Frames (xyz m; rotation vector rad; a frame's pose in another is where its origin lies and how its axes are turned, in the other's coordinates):
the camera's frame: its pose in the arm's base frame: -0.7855 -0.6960 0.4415 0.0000 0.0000 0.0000
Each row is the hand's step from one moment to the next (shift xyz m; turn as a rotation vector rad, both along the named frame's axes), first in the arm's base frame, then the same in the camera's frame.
Working: the arm's base frame: its pose in the camera's frame: 0.7855 0.6960 -0.4415 0.0000 0.0000 0.0000

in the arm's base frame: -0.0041 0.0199 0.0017 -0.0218 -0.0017 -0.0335
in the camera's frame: -0.0041 0.0199 0.0017 -0.0218 -0.0017 -0.0335
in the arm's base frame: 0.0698 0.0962 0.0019 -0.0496 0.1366 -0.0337
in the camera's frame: 0.0698 0.0962 0.0019 -0.0496 0.1366 -0.0337
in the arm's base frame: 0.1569 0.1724 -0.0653 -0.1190 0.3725 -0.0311
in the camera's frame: 0.1569 0.1724 -0.0653 -0.1190 0.3725 -0.0311
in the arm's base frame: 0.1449 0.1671 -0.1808 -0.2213 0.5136 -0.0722
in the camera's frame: 0.1449 0.1671 -0.1808 -0.2213 0.5136 -0.0722
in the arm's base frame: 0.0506 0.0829 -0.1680 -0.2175 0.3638 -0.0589
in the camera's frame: 0.0506 0.0829 -0.1680 -0.2175 0.3638 -0.0589
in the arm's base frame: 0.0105 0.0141 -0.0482 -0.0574 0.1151 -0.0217
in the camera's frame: 0.0105 0.0141 -0.0482 -0.0574 0.1151 -0.0217
